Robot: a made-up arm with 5 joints.
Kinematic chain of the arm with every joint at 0, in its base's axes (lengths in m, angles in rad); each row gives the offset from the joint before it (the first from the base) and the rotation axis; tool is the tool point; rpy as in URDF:
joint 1: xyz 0.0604 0 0.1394 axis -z
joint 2: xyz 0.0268 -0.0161 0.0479 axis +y
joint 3: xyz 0.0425 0 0.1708 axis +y
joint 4: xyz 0.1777 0 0.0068 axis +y
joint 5: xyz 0.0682 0.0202 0 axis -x
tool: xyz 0 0 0 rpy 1.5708 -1.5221 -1.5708
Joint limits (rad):
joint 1: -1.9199..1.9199
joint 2: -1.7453..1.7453
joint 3: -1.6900..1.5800
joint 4: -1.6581..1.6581
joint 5: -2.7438..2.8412
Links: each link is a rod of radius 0.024 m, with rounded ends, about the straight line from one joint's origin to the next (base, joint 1, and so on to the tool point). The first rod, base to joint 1, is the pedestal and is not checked.
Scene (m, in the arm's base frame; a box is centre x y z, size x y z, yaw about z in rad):
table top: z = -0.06
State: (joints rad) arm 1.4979 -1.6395 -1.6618 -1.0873 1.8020
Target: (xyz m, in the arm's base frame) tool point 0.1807 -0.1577 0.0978
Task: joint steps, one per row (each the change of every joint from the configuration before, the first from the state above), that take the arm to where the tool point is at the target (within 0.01 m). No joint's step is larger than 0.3 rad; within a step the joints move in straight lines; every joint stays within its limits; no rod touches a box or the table.
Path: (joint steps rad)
1: -0.0620 0.2228 0.2983 0.0872 0.0000
2: -0.0620 0.2227 0.2983 0.0871 0.0000
3: -0.0620 0.2228 0.2983 0.0872 0.0000
4: -0.0620 0.2228 0.2983 0.0871 0.0000
5: -0.0621 0.2228 0.2982 0.0872 0.0000
6: -0.0620 0.2227 0.2983 0.0871 0.0000
7: -0.0620 0.2228 0.2983 0.0872 0.0000
8: -0.0620 0.2228 0.2983 0.0871 0.0000
9: -0.0620 0.2228 0.2983 0.0872 0.0000

